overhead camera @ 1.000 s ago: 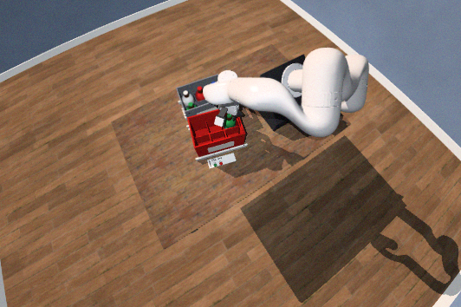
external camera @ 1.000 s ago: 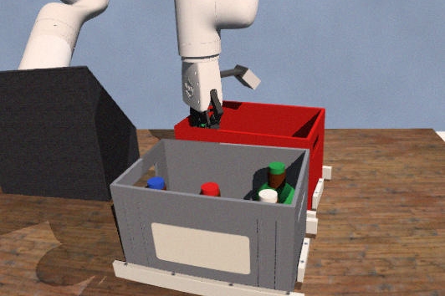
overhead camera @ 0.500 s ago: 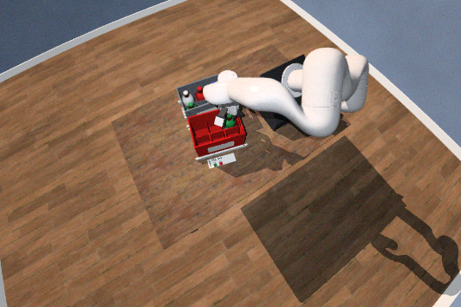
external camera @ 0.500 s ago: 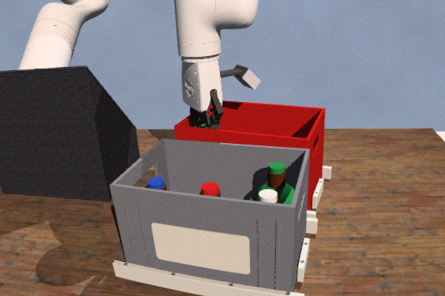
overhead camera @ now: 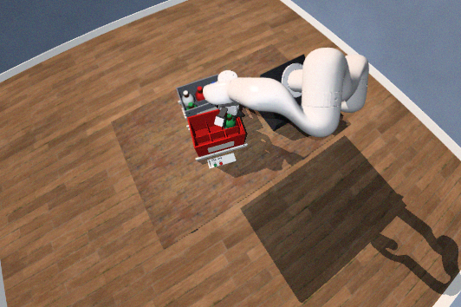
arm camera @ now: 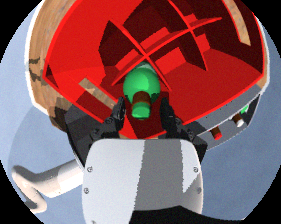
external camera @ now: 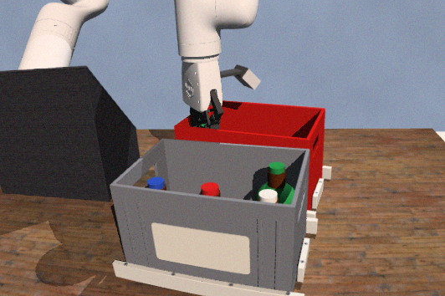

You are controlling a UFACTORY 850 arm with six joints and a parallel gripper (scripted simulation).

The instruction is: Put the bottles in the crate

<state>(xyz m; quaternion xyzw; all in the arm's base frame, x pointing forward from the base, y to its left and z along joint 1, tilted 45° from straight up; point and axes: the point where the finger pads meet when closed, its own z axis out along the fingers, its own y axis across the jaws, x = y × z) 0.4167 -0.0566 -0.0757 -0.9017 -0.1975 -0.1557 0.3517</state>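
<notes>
The green-capped bottle is 20 cm to the right of my hand, 12 cm ahead of it and 7 cm below it. Also, from my hand: grey crate: 21 cm to the right, 7 cm below, 3 cm ahead; then red crate: 10 cm ahead, 7 cm below, 1 cm to the left; then blue-capped bottle: 23 cm to the right, 7 cm below, 7 cm behind.
</notes>
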